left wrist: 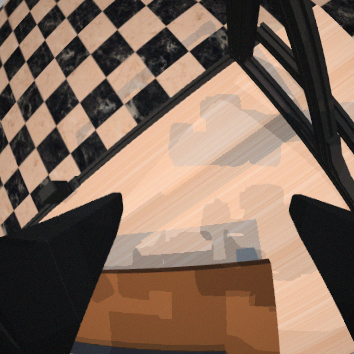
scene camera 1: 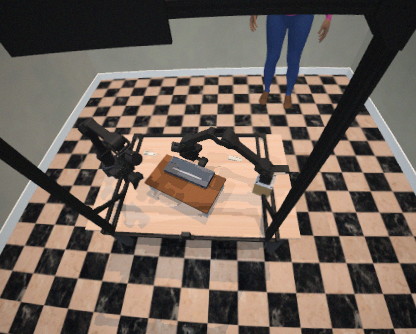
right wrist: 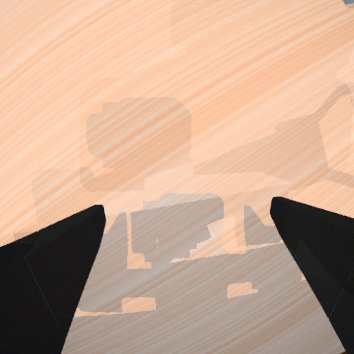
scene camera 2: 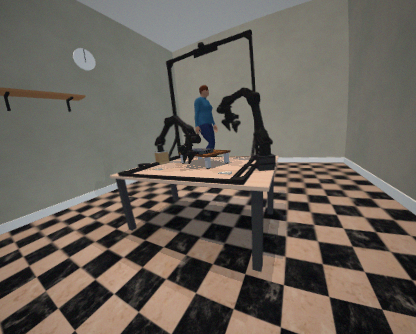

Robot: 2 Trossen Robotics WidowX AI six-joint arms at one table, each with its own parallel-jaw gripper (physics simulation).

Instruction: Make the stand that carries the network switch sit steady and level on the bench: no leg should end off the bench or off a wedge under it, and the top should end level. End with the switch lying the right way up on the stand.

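Where they show: left gripper, fingertip midpoint: (left wrist: 207, 201) (scene camera 1: 131, 185) (scene camera 2: 233, 131); right gripper, fingertip midpoint: (scene camera 1: 197, 162) (right wrist: 189, 209) (scene camera 2: 186, 163); left arm's base, origin of the base link: (scene camera 1: 109, 162) (scene camera 2: 265, 154); right arm's base, origin of the base link: (scene camera 1: 265, 178) (scene camera 2: 160, 151).
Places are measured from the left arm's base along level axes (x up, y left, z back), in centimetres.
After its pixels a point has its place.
The stand has a brown top (scene camera 1: 185, 192) @(x 1.4, y -39.7, z -42.0 cm) (scene camera 2: 220, 152) @(x 1.3, y -18.1, z -28.0 cm) (left wrist: 190, 305) @(x 1.4, y -28.9, z -31.0 cm) on pale legs; a leg (scene camera 2: 208, 162) @(x -4.1, y -10.4, z -36.9 cm) stands toward the front in scene camera 2. The feet are too small to judge, as is exact level. The grey-blue network switch (scene camera 1: 194, 169) @(x 4.1, y -28.4, z -50.9 cm) (scene camera 2: 200, 150) @(x 4.1, y -17.7, z -42.8 cm) (left wrist: 150, 349) lies flat on the top, along its back edge in scene camera 1. My left gripper (scene camera 1: 136, 182) @(x 15.3, y -34.3, z -16.6 cm) (scene camera 2: 231, 129) @(x 15.3, y -34.3, z -16.6 cm) (left wrist: 207, 201) @(x 15.3, y -34.3, z -16.6 cm) is open and empty, high beside the stand. My right gripper (scene camera 1: 196, 158) @(x -4.6, y -17.9, z -54.6 cm) (scene camera 2: 187, 160) @(x -4.6, y -17.9, z -54.6 cm) (right wrist: 189, 209) @(x -4.6, y -17.9, z -54.6 cm) is open and empty, low beside the stand's switch side. No wedge can be made out under a leg.
Small white flat pieces, one (scene camera 1: 150, 153) @(x -7.8, y 4.2, z -26.1 cm) at the back left and one (scene camera 1: 234, 158) @(x -7.9, y -21.1, z -79.8 cm) at the back right, lie on the bench in scene camera 1. A tan block (scene camera 1: 262, 188) @(x 0.5, y -51.9, z -83.6 cm) (scene camera 2: 161, 157) @(x -1.9, y -43.0, z -85.2 cm) is by the right arm's base. A black frame surrounds the bench. A person stands behind.
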